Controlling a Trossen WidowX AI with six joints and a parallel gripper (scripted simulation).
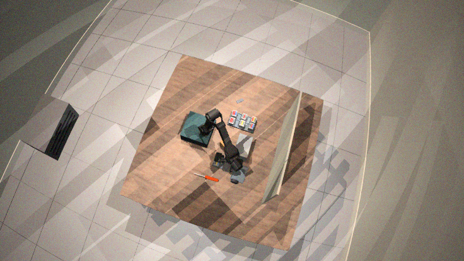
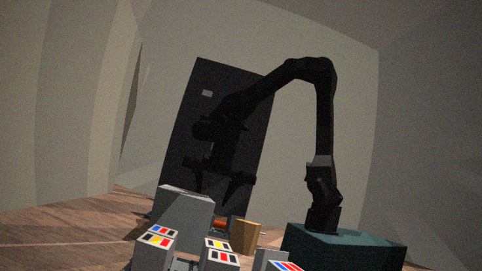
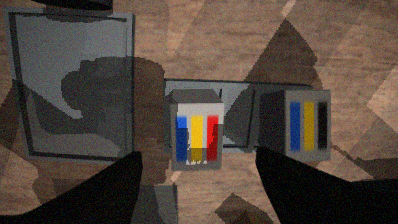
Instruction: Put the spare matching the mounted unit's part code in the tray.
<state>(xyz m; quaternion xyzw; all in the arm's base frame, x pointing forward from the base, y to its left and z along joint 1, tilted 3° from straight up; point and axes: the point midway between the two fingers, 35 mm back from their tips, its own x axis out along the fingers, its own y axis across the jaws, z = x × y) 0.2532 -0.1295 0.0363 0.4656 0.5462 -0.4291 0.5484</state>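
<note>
The grey spare block lies 4 cm below my gripper tip. The rest, counted from my gripper tip: shallow grey tray: 10 cm ahead, 8 cm below; dark cylinder: 10 cm ahead, 8 cm to the right, 5 cm below; rimmed grey holder: 4 cm behind, 7 cm below.
</note>
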